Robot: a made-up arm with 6 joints. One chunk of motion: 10 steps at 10 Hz.
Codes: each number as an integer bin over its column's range. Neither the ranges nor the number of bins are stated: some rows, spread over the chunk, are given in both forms.
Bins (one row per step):
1: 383 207 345 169 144 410
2: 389 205 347 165 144 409
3: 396 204 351 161 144 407
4: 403 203 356 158 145 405
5: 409 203 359 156 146 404
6: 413 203 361 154 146 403
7: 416 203 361 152 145 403
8: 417 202 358 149 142 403
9: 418 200 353 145 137 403
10: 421 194 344 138 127 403
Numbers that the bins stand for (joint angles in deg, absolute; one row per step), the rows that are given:
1: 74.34 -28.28 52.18 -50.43 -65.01 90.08
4: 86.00 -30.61 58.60 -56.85 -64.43 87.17
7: 93.58 -30.61 61.51 -60.35 -64.43 86.00
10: 96.50 -35.86 51.60 -68.51 -74.92 86.00
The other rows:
2: 77.84 -29.44 53.35 -52.77 -65.01 89.50
3: 81.92 -30.03 55.68 -55.10 -65.01 88.33
5: 89.50 -30.61 60.35 -58.01 -63.84 86.58
6: 91.83 -30.61 61.51 -59.18 -63.84 86.00
8: 94.16 -31.19 59.76 -62.10 -66.18 86.00
9: 94.75 -32.36 56.85 -64.43 -69.09 86.00

